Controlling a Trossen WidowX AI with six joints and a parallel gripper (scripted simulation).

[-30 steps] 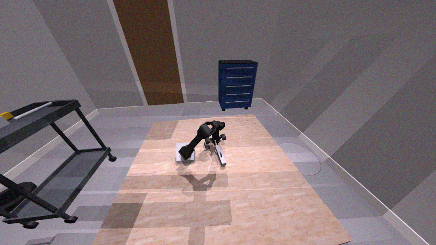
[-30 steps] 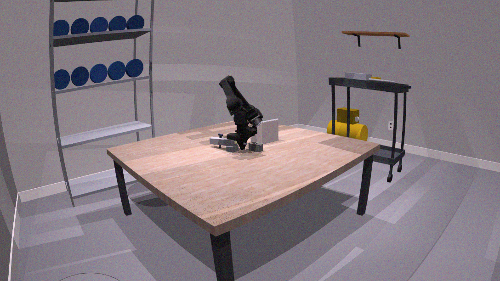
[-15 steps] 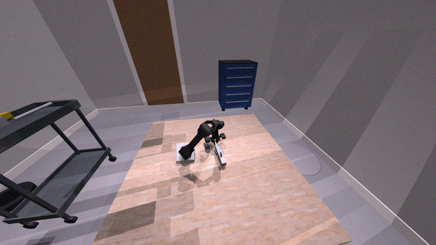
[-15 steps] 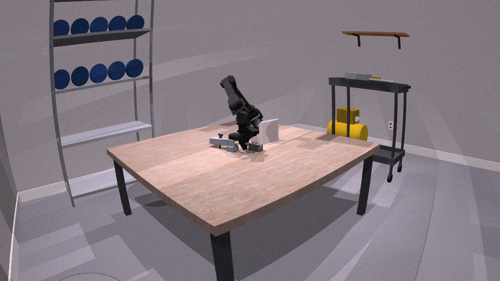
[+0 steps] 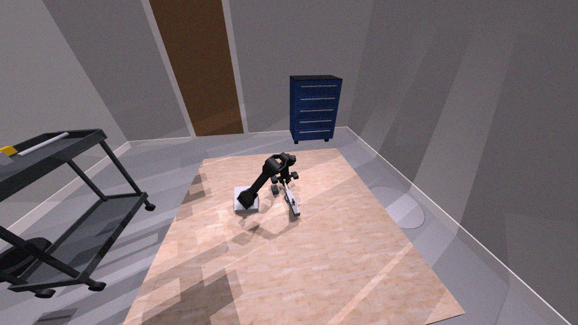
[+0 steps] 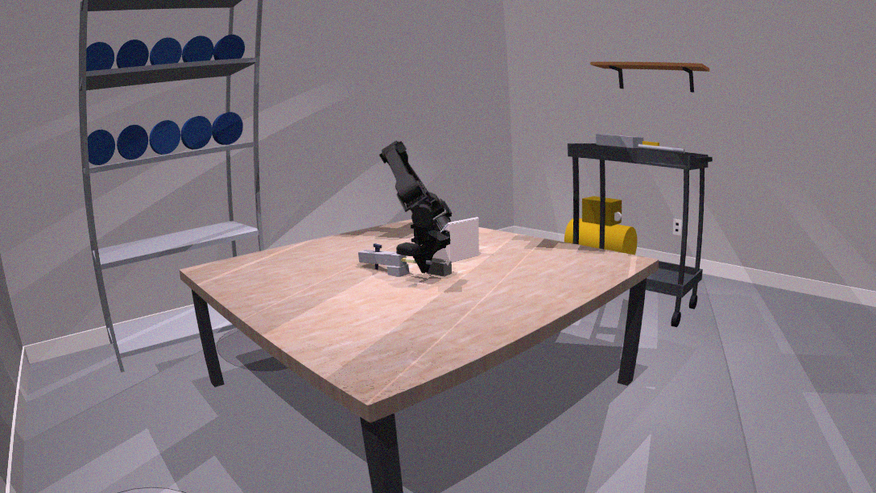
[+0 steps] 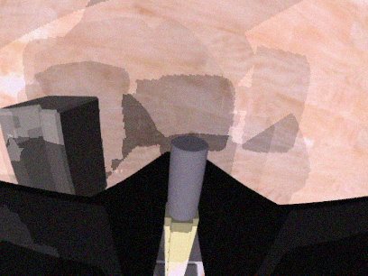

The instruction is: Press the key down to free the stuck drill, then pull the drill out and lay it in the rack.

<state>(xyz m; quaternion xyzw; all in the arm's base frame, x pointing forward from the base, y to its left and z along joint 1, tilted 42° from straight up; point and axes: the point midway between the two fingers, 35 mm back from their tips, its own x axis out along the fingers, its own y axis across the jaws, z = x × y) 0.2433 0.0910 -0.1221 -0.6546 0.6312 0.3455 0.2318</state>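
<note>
Right now my gripper tip is 7 cm past the grey rack and 2 cm to the left of it. Also, from my gripper tip: long grey fixture (3 cm ahead, 17 cm to the right, 1 cm above); drill (1 cm ahead, 4 cm to the right, 3 cm above); black key (3 cm ahead, 19 cm to the right, 3 cm above).
</note>
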